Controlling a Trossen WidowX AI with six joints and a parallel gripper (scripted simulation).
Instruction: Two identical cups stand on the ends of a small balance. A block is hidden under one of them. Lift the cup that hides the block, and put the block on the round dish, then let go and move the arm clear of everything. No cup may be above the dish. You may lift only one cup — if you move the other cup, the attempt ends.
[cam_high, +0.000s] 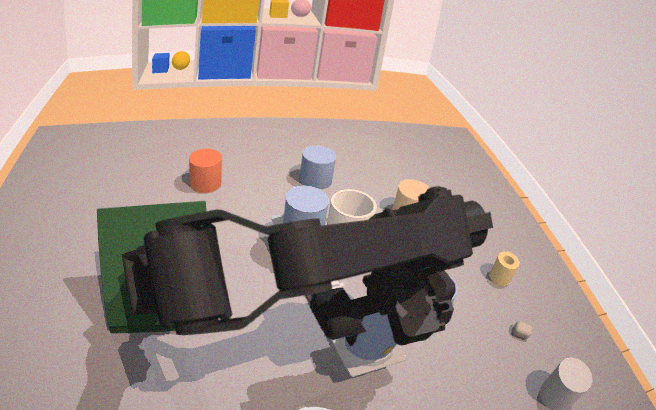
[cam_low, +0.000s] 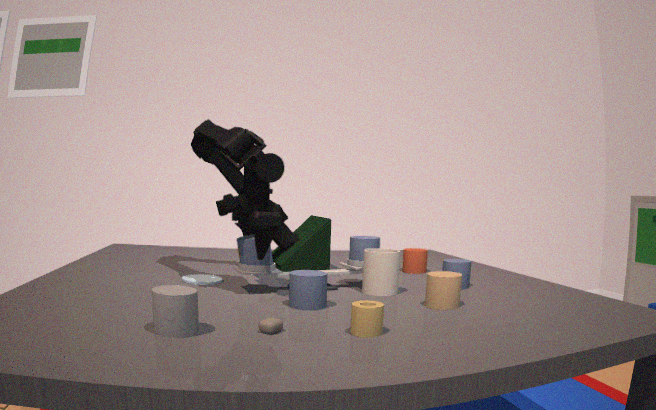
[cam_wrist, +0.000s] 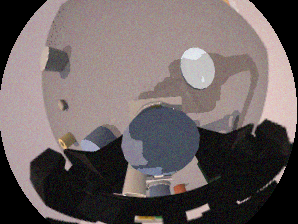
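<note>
Now: gripper tip 1 cm above the pale green block. Round my gripper tip: balance beam: 4 cm behind, 13 cm to the left, 4 cm below; then balance: 3 cm behind, 13 cm to the left, 5 cm below; then pale round dish: 9 cm behind, 13 cm to the right, 7 cm below.
</note>
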